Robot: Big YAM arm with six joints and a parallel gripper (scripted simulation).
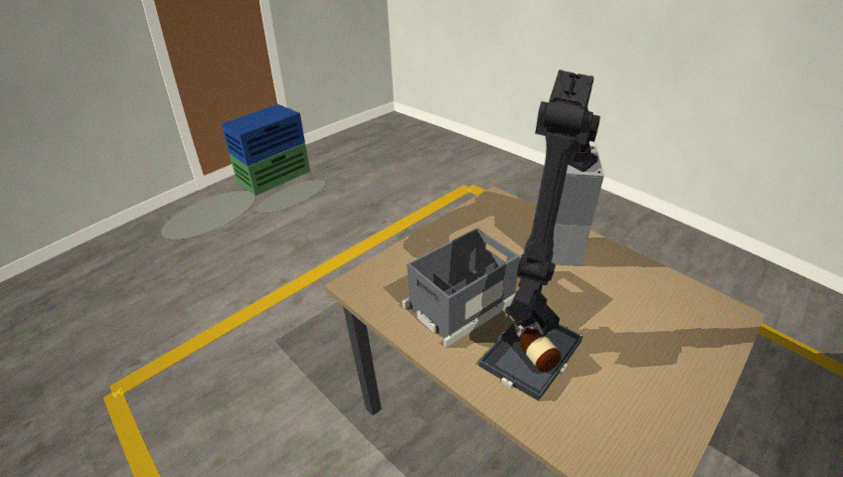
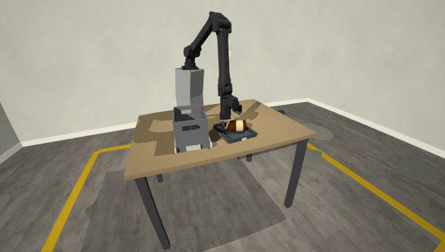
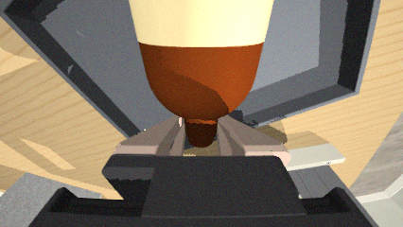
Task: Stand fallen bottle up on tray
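Now: the brown bottle 50 mm to the left of my hand and 20 mm ahead of it. The rest, counted from my hand: dark tray: 50 mm to the left, 30 mm below, 20 mm ahead; then grey crate: 230 mm to the right, 50 mm above, 10 mm ahead.
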